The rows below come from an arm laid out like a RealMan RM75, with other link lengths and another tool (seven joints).
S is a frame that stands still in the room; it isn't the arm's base.
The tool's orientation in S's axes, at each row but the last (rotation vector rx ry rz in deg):
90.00 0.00 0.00
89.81 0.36 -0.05
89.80 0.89 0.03
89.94 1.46 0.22
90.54 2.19 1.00
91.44 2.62 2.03
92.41 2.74 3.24
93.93 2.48 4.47
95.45 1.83 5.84
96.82 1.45 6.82
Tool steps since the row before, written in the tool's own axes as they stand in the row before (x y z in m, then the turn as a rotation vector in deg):
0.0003 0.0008 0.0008 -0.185 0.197 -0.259
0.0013 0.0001 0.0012 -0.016 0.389 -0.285
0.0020 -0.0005 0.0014 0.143 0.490 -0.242
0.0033 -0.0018 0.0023 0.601 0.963 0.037
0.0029 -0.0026 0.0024 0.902 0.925 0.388
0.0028 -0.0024 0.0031 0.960 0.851 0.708
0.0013 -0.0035 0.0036 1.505 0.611 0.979
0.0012 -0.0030 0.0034 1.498 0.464 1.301
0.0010 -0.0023 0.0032 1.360 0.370 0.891
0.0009 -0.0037 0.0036 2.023 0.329 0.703
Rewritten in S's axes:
0.0003 -0.0008 0.0008 -0.185 0.259 0.197
0.0013 -0.0012 0.0001 -0.015 0.286 0.388
0.0020 -0.0014 -0.0005 0.145 0.245 0.488
0.0033 -0.0022 -0.0018 0.615 -0.025 0.955
0.0029 -0.0023 -0.0027 0.927 -0.364 0.909
0.0029 -0.0029 -0.0025 1.001 -0.679 0.827
0.0015 -0.0034 -0.0036 1.564 -0.903 0.579
0.0015 -0.0031 -0.0032 1.585 -1.213 0.410
0.0014 -0.0029 -0.0025 1.416 -0.809 0.349
0.0014 -0.0030 -0.0040 2.060 -0.561 0.373

